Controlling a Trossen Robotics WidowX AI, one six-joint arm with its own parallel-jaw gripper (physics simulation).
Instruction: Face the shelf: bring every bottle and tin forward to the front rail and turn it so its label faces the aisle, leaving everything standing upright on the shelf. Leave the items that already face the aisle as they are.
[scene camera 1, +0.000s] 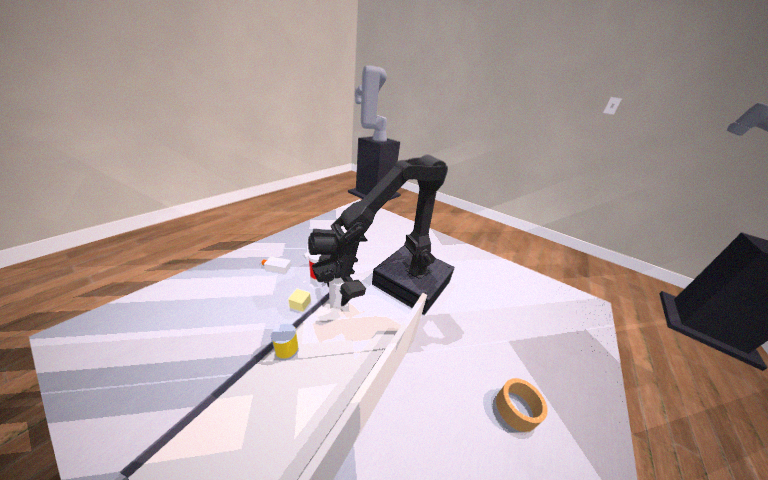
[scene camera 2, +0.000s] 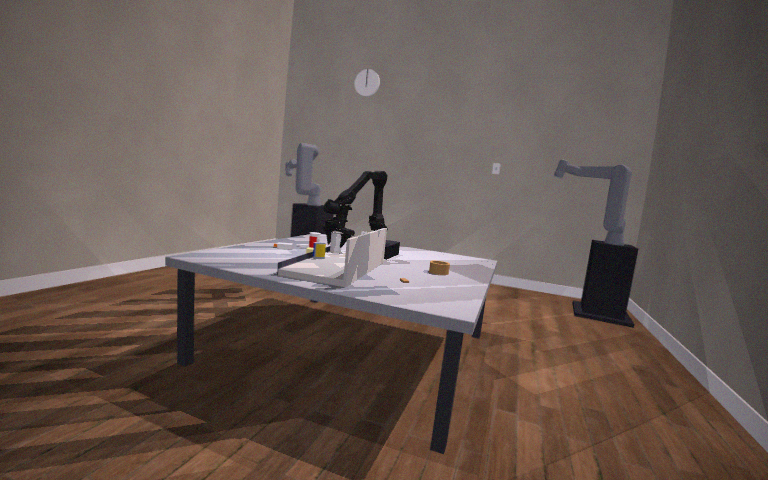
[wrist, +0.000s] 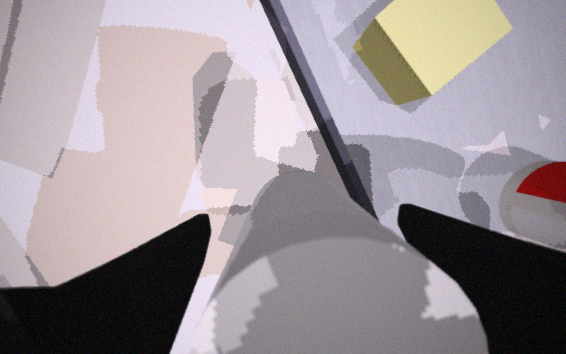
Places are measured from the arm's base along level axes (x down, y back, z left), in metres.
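Where they show: gripper, fingertip midpoint: (scene camera 1: 335, 296) (scene camera 2: 334, 246) (wrist: 303, 217); arm's base, link origin: (scene camera 1: 417, 270).
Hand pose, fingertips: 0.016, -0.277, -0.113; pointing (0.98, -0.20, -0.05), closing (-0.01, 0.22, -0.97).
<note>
Each offset is from my fingertips to the centre of the thing, as dx, dy, dz. Level surfaces: height alone.
My gripper (scene camera 1: 337, 287) (scene camera 2: 336, 231) (wrist: 303, 217) is open, with one finger on each side of a pale grey bottle {-0.018, +0.010, +0.003} (scene camera 1: 335, 296) (scene camera 2: 335, 242) (wrist: 317, 274). The bottle stands upright on the shelf board {dx +0.032} (scene camera 1: 263, 405) (scene camera 2: 306, 272), right beside the dark front rail (scene camera 1: 234, 378) (wrist: 317, 109). A yellow tin {-0.003, -0.190, +0.038} (scene camera 1: 285, 342) (scene camera 2: 319, 250) with a pale lid stands upright at the rail, further along. A red tin (scene camera 1: 313, 271) (scene camera 2: 313, 239) stands behind my gripper, mostly hidden; I cannot tell which side of the rail it is on.
The shelf's upright back panel (scene camera 1: 401, 343) (scene camera 2: 365, 254) runs along the right of the board. A yellow block {+0.039, -0.069, -0.091} (scene camera 1: 299, 300) (wrist: 415, 49) and a white item with an orange tip {+0.044, -0.033, -0.306} (scene camera 1: 276, 263) lie beyond the rail. A tape ring {+0.033, +0.108, +0.535} (scene camera 1: 522, 404) (scene camera 2: 439, 268) lies behind the panel.
</note>
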